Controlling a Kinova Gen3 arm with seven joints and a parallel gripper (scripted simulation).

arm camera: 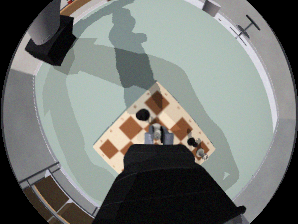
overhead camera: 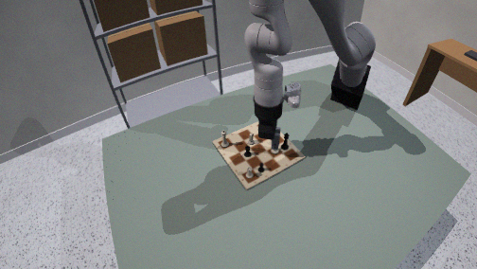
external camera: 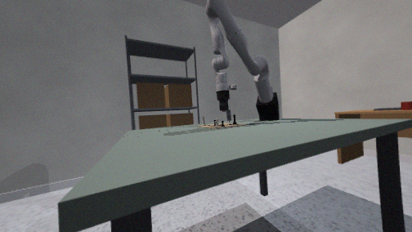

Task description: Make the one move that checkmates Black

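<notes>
My gripper is now 40 mm past the tall black piece, 10 mm to the left of it and 10 mm above it. The rest, counted from my hand: chessboard 50 mm below, 50 mm ahead, 20 mm to the right.
</notes>
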